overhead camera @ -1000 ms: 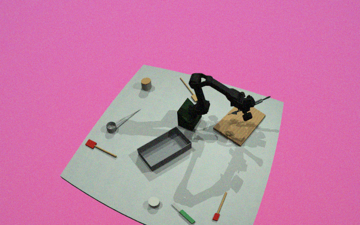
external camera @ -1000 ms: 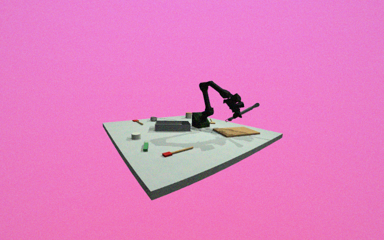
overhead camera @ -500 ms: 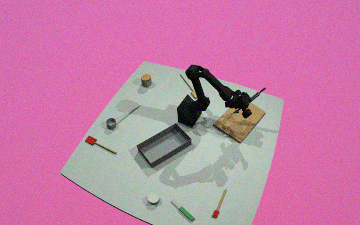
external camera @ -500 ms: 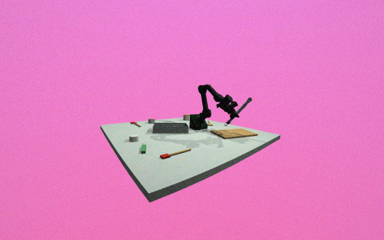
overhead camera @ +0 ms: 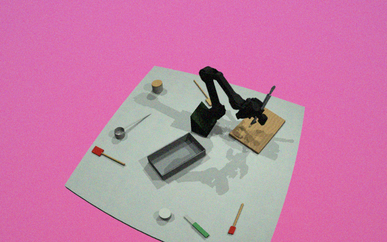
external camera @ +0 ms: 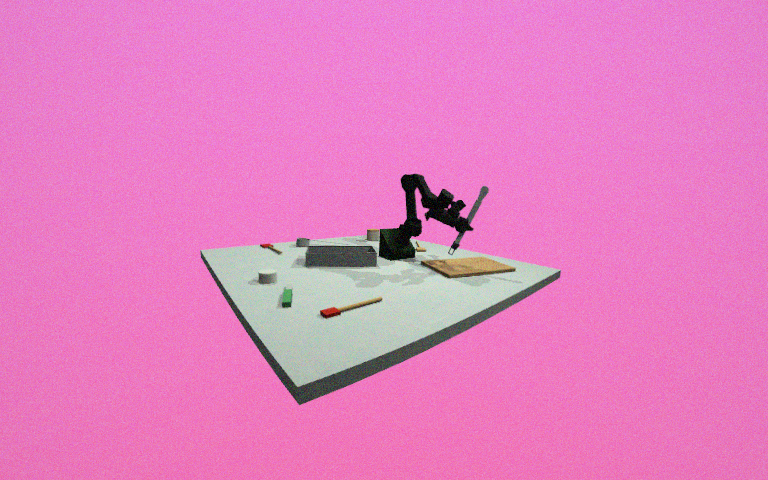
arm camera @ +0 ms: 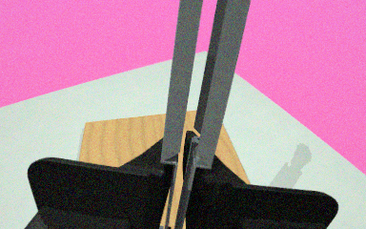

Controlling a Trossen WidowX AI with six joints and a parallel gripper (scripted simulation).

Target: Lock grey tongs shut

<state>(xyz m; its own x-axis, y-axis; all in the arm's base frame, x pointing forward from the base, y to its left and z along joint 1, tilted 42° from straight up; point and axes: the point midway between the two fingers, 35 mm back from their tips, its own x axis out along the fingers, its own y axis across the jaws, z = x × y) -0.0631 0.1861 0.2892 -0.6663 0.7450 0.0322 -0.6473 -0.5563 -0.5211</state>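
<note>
The wooden board is 170 mm below my gripper tip and 10 mm to the right of it. Also, from my gripper tip: green-handled tool: 770 mm ahead, 180 mm to the right, 170 mm below; then white puck: 770 mm ahead, 350 mm to the right, 160 mm below; then roasting tin: 430 mm to the right, 390 mm ahead, 140 mm below.
</note>
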